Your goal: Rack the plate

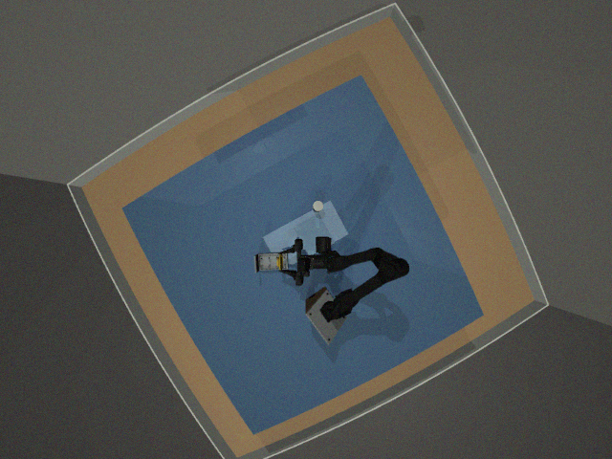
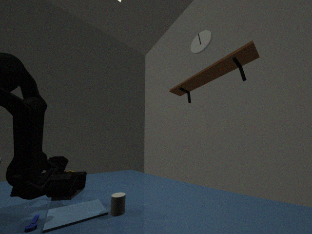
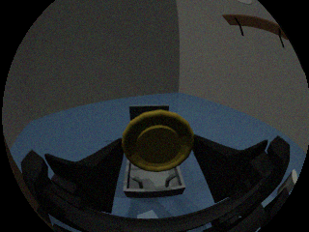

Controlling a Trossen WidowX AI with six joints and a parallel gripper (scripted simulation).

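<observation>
The grey dish rack is 1 cm ahead of my gripper tip, 3 cm to the left of it and 5 cm below it. Round my gripper tip: light-blue board: 1 cm ahead, 19 cm to the right, 7 cm below; then yellow plate: 1 cm to the right; then blue spoon: 9 cm behind, 19 cm to the right, 7 cm below.
</observation>
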